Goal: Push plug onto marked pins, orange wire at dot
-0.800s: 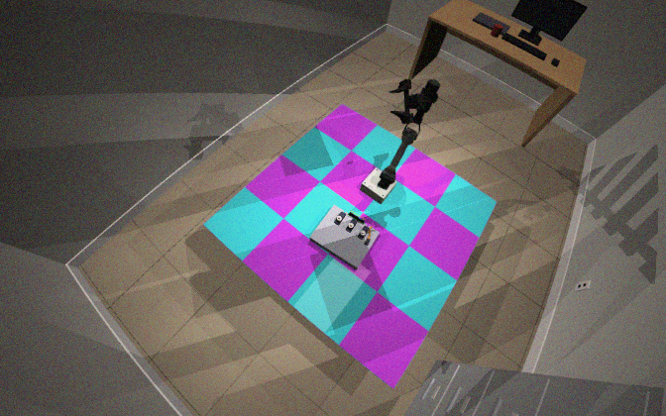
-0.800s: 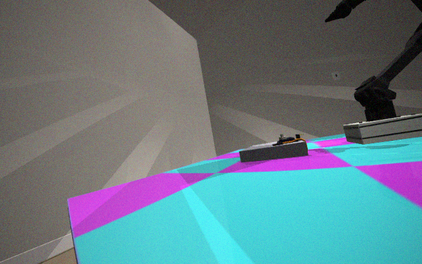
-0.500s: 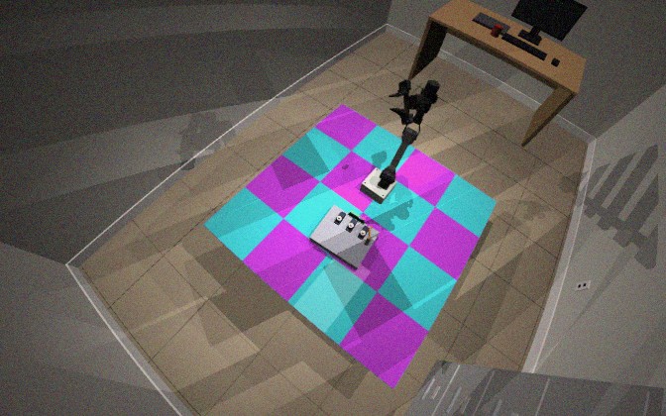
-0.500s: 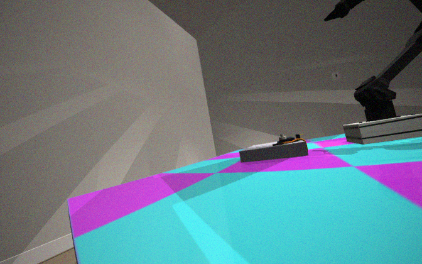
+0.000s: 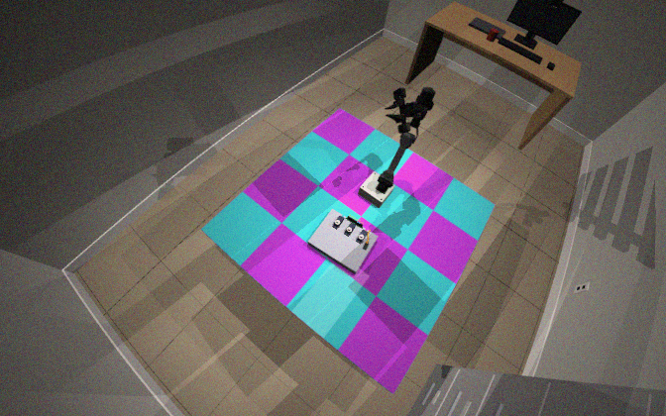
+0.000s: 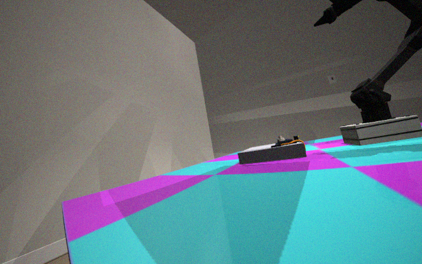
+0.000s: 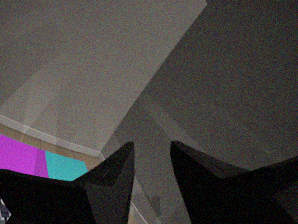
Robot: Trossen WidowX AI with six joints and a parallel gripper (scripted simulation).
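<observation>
Right now my gripper tip is 540 mm above the blue band, 250 mm short of it and 110 mm to the right of it. Also, from my gripper tip: grey holder 590 mm below, 410 mm ahead, 90 mm to the left.
</observation>
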